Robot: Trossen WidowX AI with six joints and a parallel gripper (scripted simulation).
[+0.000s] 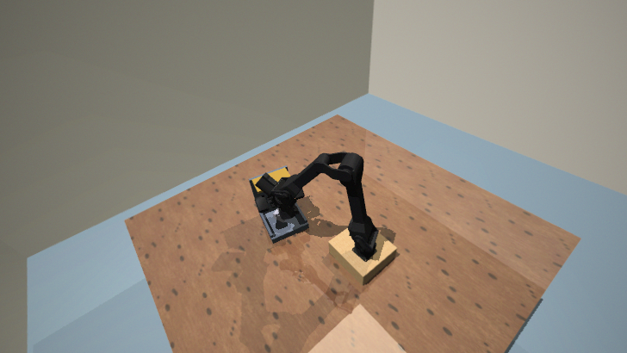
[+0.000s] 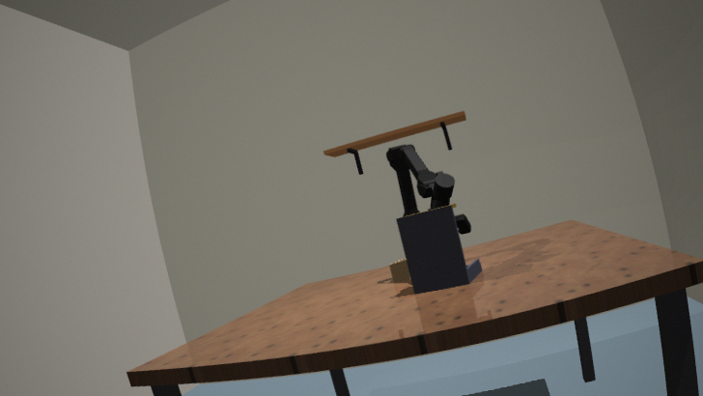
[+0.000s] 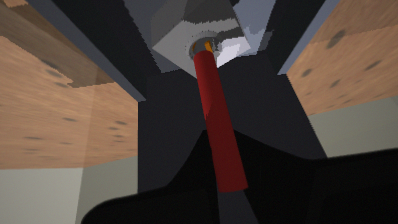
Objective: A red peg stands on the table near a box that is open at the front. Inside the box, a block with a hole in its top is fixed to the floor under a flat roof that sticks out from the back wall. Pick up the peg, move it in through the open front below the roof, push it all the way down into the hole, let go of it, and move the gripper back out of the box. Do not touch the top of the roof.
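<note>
My gripper tip is 3 cm short of the back wall and 2 cm below it. Also, from my gripper tip: red peg 3 cm behind, 1 cm to the left, 1 cm below; then yellow roof 1 cm behind, 1 cm to the left, 12 cm above.
</note>
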